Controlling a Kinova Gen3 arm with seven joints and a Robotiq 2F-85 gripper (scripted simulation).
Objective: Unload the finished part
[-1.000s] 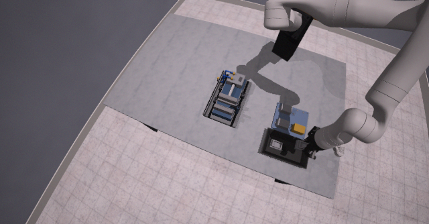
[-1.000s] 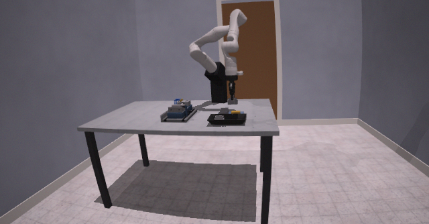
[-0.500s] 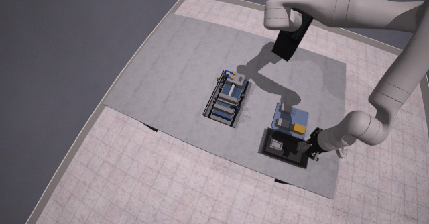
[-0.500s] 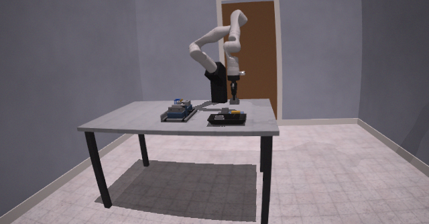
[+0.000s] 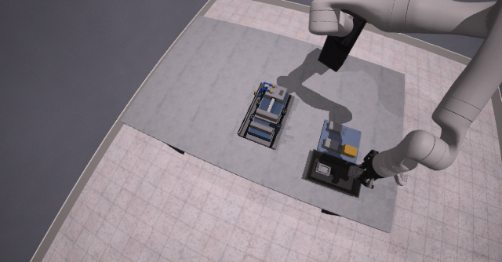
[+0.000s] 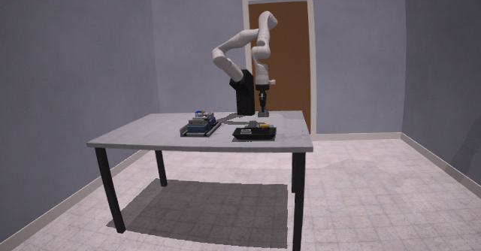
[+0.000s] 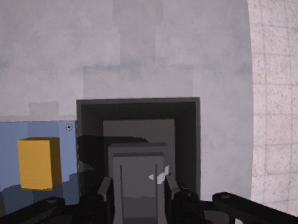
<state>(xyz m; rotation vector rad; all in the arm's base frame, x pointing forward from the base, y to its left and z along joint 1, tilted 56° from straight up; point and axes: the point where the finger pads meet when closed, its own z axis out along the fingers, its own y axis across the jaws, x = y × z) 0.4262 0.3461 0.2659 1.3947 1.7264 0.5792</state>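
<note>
The yellow block lies 12 cm behind my hand, 2 cm to the right of it and 14 cm below it. The rest, counted from my hand: blue plate 16 cm behind, 7 cm to the right, 16 cm below.
</note>
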